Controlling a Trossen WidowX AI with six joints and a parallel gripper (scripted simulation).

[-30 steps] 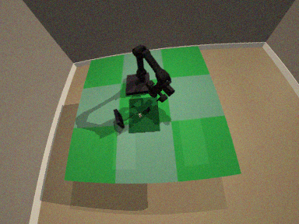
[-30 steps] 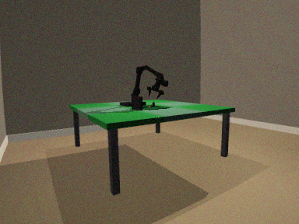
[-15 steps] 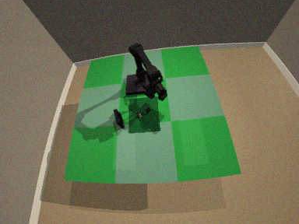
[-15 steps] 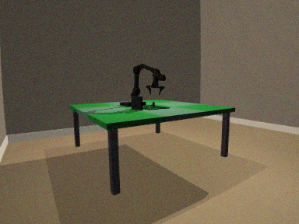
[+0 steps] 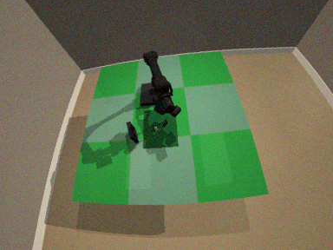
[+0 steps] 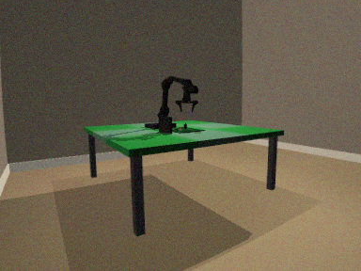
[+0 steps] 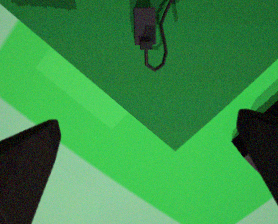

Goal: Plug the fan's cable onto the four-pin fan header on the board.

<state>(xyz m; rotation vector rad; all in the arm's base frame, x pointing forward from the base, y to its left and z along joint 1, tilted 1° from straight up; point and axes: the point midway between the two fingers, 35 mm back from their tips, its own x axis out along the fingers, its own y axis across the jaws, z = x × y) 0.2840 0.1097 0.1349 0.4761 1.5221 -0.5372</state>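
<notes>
The fan plug lies 30 mm ahead of my gripper tip, 30 mm to the right of it and 120 mm below it. From my gripper tip the other things lie so: black fan (120 mm ahead, 240 mm to the right, 80 mm below); dark green board (50 mm ahead, 70 mm to the right, 150 mm below).
</notes>
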